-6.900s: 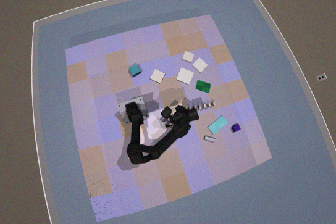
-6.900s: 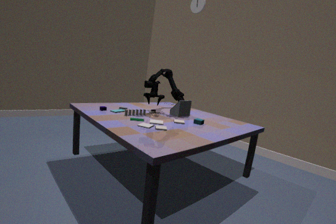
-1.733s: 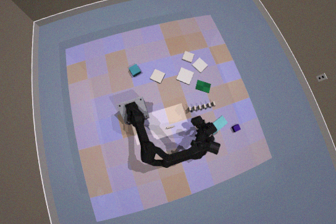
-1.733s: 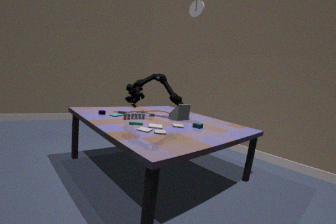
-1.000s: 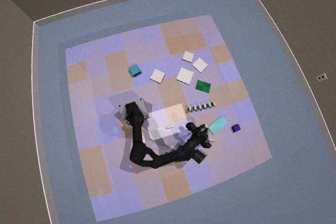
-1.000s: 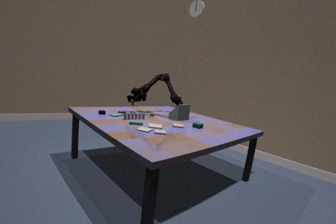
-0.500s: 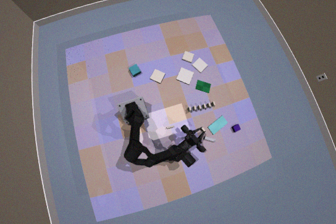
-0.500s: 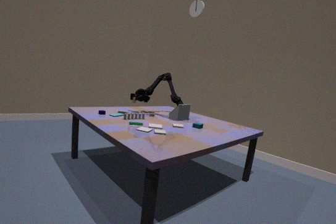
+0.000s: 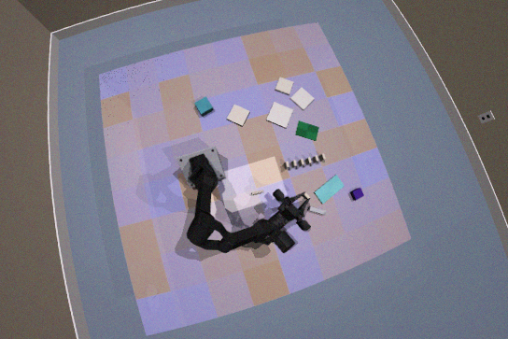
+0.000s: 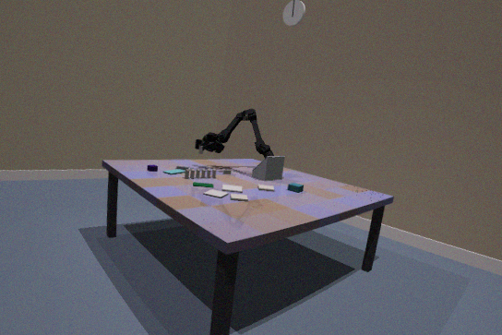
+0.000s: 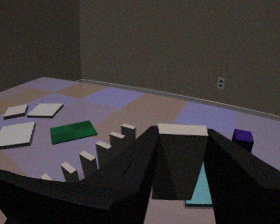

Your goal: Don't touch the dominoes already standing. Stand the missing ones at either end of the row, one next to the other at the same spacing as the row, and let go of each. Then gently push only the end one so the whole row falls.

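Right now the teal plate is 16 cm below my gripper tip, 15 cm ahead of it and 3 cm to the right of it. From my gripper tip the other things lie so: green plate 27 cm to the left, 17 cm ahead, 16 cm below; teal block 55 cm to the left, 25 cm behind, 14 cm below; purple cube 27 cm ahead, 15 cm below, 10 cm to the right.
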